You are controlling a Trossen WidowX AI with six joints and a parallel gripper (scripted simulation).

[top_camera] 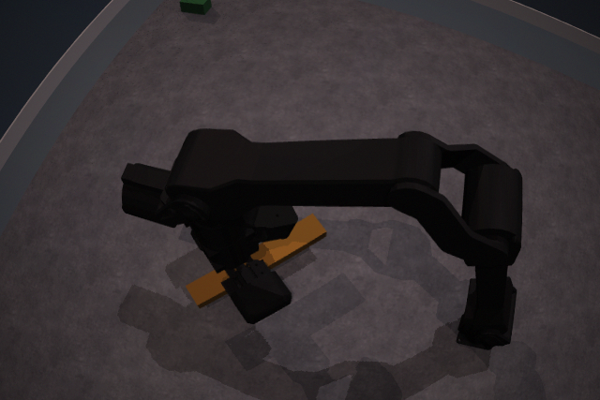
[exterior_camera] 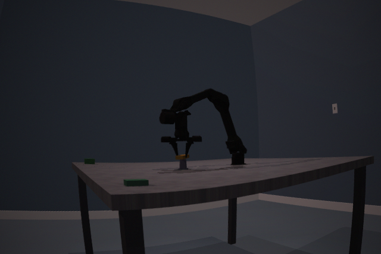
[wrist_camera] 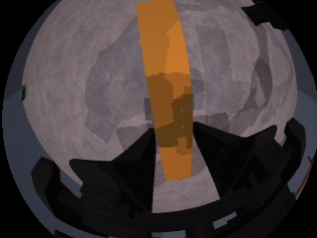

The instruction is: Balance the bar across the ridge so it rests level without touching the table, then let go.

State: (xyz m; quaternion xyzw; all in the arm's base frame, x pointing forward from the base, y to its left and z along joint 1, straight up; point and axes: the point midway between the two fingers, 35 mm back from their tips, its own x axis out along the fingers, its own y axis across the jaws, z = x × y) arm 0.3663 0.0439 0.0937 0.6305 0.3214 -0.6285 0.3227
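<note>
Now: gripper tip 2 cm past the orange bar and 2 cm to the left of it. Also, from my gripper tip: flat green block (37 cm ahead, 46 cm to the left, 5 cm below).
</note>
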